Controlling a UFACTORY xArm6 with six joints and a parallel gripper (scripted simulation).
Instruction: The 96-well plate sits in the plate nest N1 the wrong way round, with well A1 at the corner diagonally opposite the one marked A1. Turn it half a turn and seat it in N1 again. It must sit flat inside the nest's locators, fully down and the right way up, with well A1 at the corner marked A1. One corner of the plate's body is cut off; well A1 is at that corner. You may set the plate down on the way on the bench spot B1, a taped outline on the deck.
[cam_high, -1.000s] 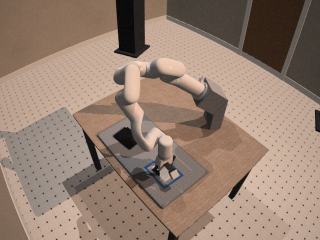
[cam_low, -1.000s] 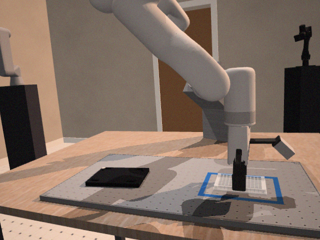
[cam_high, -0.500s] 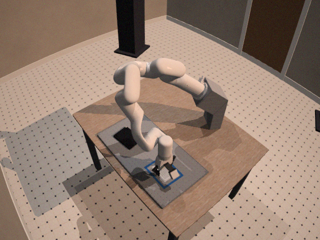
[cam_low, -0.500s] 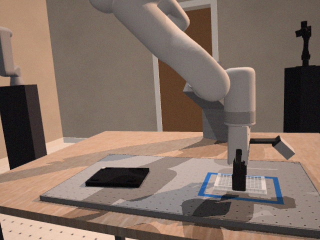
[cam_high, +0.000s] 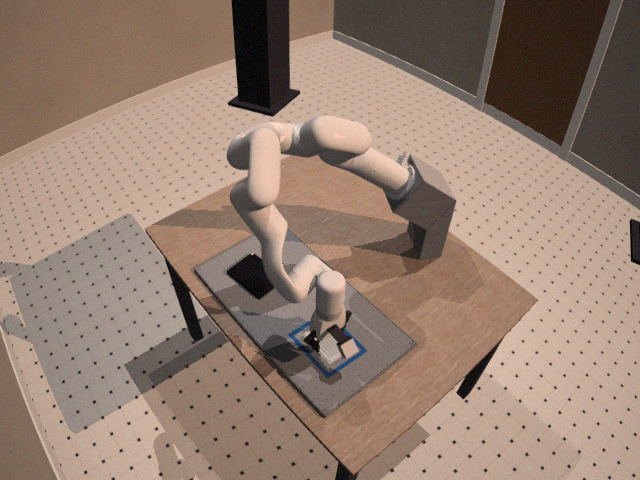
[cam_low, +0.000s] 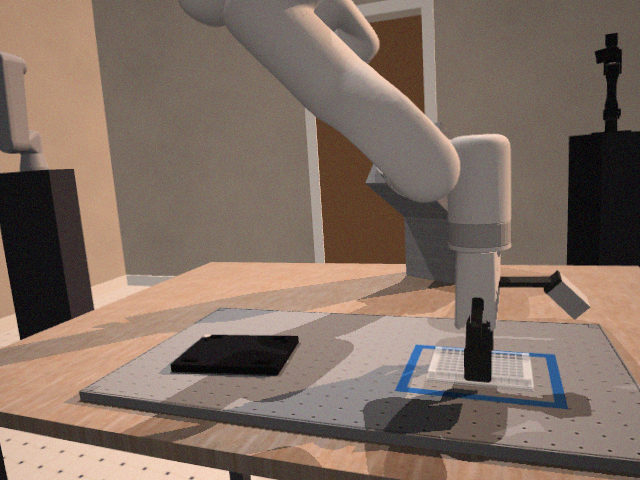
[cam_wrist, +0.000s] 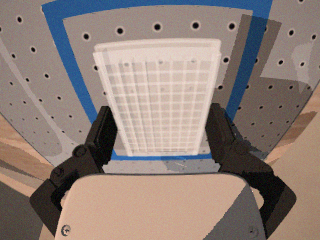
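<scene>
The 96-well plate lies 1 cm below my hand. Also, from my hand: black plate nest N1 (12 cm behind, 33 cm to the right, 1 cm below).
</scene>
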